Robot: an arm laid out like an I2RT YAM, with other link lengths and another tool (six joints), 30 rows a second.
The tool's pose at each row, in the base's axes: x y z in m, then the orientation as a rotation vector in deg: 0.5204 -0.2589 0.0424 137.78 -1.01 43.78; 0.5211 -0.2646 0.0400 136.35 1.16 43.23; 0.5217 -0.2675 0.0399 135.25 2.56 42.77; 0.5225 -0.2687 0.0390 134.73 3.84 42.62; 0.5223 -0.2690 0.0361 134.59 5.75 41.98; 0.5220 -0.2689 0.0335 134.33 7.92 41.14; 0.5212 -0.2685 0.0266 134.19 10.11 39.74; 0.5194 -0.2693 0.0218 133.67 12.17 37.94; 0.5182 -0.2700 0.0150 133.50 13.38 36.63; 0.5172 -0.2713 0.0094 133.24 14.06 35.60; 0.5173 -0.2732 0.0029 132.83 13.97 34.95; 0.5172 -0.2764 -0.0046 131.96 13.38 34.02; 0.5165 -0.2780 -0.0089 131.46 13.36 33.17; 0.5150 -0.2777 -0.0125 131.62 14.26 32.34
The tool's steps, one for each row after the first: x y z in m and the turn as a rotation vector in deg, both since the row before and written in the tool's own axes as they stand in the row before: -0.0016 0.0032 0.0051 -0.98 0.44 -1.97; -0.0001 0.0022 0.0020 -0.80 0.25 -1.35; 0.0000 0.0003 0.0017 -0.22 0.32 -1.04; -0.0017 -0.0015 0.0019 0.21 0.07 -1.54; -0.0015 -0.0017 0.0014 0.15 0.02 -1.81; -0.0037 -0.0046 0.0036 0.20 -0.39 -1.97; -0.0038 -0.0024 0.0025 -0.21 -0.65 -2.10; -0.0040 -0.0040 0.0041 -0.01 -0.58 -1.28; -0.0034 -0.0028 0.0038 -0.18 -0.51 -0.86; -0.0029 -0.0030 0.0053 -0.48 -0.44 -0.25; -0.0039 -0.0028 0.0066 -1.07 -0.74 -0.12; -0.0026 -0.0019 0.0033 -0.56 -0.56 -0.39; -0.0024 -0.0028 0.0013 0.30 -0.34 -0.85
